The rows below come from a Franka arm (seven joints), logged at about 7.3 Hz.
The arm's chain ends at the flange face. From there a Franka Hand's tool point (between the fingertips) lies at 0.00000 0.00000 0.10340 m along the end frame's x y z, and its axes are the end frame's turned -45 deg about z.
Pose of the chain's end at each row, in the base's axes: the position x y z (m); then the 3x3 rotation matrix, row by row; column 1 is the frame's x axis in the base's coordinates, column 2 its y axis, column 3 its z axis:
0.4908, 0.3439, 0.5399; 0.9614, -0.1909, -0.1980; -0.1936, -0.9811, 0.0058; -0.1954, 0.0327, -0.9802
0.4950, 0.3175, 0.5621; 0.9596, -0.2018, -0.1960; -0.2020, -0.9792, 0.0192; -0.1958, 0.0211, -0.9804
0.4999, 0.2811, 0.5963; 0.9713, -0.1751, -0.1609; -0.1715, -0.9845, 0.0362; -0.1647, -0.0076, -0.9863
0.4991, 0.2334, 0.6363; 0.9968, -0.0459, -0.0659; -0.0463, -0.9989, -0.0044; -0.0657, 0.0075, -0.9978
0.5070, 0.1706, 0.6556; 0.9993, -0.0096, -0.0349; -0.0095, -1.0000, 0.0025; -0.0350, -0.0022, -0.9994
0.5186, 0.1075, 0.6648; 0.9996, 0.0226, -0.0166; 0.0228, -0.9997, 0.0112; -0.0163, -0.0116, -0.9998
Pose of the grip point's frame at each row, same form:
0.4703, 0.3445, 0.4385; 0.8148, 0.5448, -0.1980; 0.5568, -0.8306, 0.0058; -0.1613, -0.1150, -0.9802
0.4747, 0.3195, 0.4607; 0.8212, 0.5358, -0.1960; 0.5496, -0.8352, 0.0192; -0.1534, -0.1235, -0.9804
0.4833, 0.2848, 0.4943; 0.8106, 0.5630, -0.1609; 0.5749, -0.8174, 0.0362; -0.1111, -0.1218, -0.9863
0.4923, 0.2329, 0.5331; 0.7373, 0.6724, -0.0659; 0.6736, -0.7391, -0.0044; -0.0518, -0.0412, -0.9978
0.5034, 0.1709, 0.5523; 0.7134, 0.6998, -0.0349; 0.7004, -0.7138, 0.0025; -0.0232, -0.0263, -0.9994
0.5169, 0.1087, 0.5614; 0.6908, 0.7228, -0.0166; 0.7230, -0.6908, 0.0112; -0.0033, -0.0197, -0.9998

